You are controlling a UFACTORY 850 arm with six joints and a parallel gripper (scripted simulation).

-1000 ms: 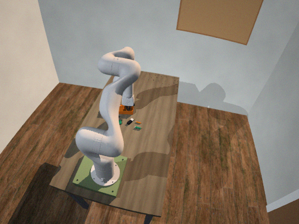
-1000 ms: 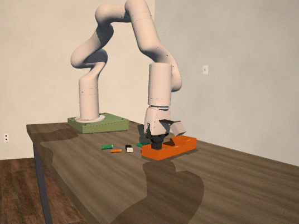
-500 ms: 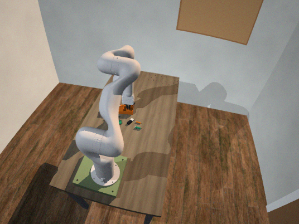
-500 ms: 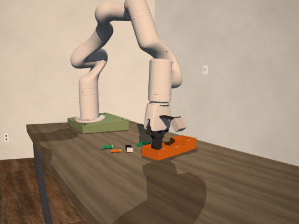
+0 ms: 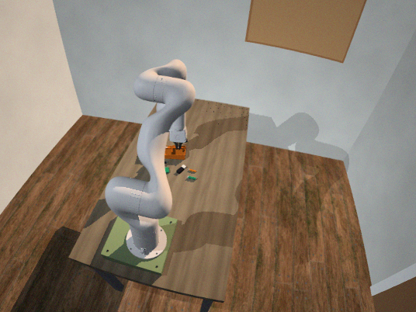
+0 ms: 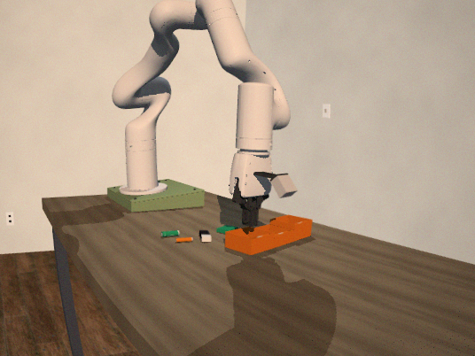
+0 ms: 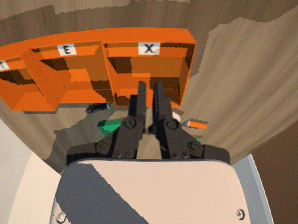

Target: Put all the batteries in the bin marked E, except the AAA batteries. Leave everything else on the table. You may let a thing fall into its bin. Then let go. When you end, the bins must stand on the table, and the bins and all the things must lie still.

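The orange bin row lies 8 cm to the left of my hand and 5 cm below it. The rest, counted from my hand: flat green block: 15 cm behind, 7 cm below, 6 cm to the left; then small black cylinder: 8 cm to the left, 8 cm behind, 7 cm below; then black-and-white block battery: 12 cm behind, 7 cm below, 4 cm to the right.
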